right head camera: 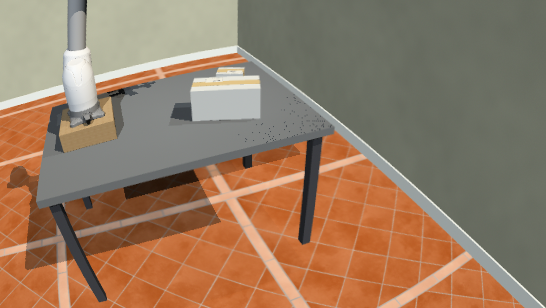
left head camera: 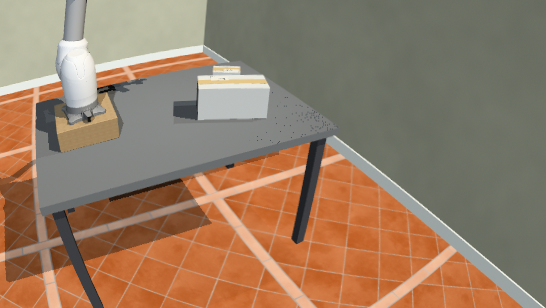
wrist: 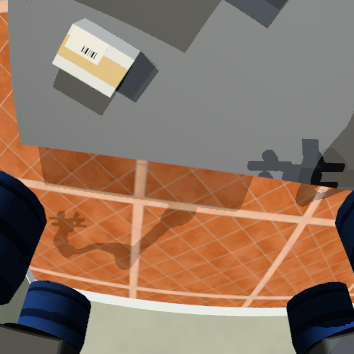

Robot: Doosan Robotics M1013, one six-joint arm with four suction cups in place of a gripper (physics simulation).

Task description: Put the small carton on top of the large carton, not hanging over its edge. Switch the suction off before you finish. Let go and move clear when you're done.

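Seen in the pictures: end effector, tool point: point(wrist: 190, 271); arm's base, origin of the base link: point(right head camera: 85, 114) point(left head camera: 83, 111).
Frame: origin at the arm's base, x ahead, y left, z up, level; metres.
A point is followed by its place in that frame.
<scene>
The small carton point(left head camera: 226, 69) @(x 0.830, y 0.036, z -0.017 m) point(right head camera: 230, 71) @(x 0.830, y 0.031, z -0.020 m) point(wrist: 95, 57) @(x 0.828, y 0.039, z -0.020 m), white with a tan tape band and a barcode label, stands on the table behind the large carton. The large carton point(left head camera: 233, 101) @(x 0.612, y -0.313, z -0.009 m) point(right head camera: 226, 102) @(x 0.616, y -0.315, z -0.009 m) is a tall white box with a tan band along its top; the wrist view does not show it. My suction gripper point(left head camera: 86, 116) point(right head camera: 86, 118) point(wrist: 186, 270) @(x 0.645, y -0.002, z 0.456 m) is at the left in the head views, well apart from both cartons. Its blue cups carry nothing in the wrist view, so it is open. The cup faces are hidden in the head views.
A brown box point(left head camera: 90, 134) @(x -0.012, y -0.141, z -0.046 m) point(right head camera: 90, 137) @(x -0.009, y -0.141, z -0.054 m) stands at the left of the grey table point(left head camera: 150, 150) @(x 0.192, y -0.330, z -0.095 m) point(right head camera: 145, 150) @(x 0.207, y -0.338, z -0.095 m) point(wrist: 225, 110) @(x 0.561, y 0.196, z -0.095 m); the gripper overlaps its top in the head views. The gripper's shadow falls near the table's back edge. A dark wall point(left head camera: 400, 75) point(right head camera: 400, 75) rises at the right.
</scene>
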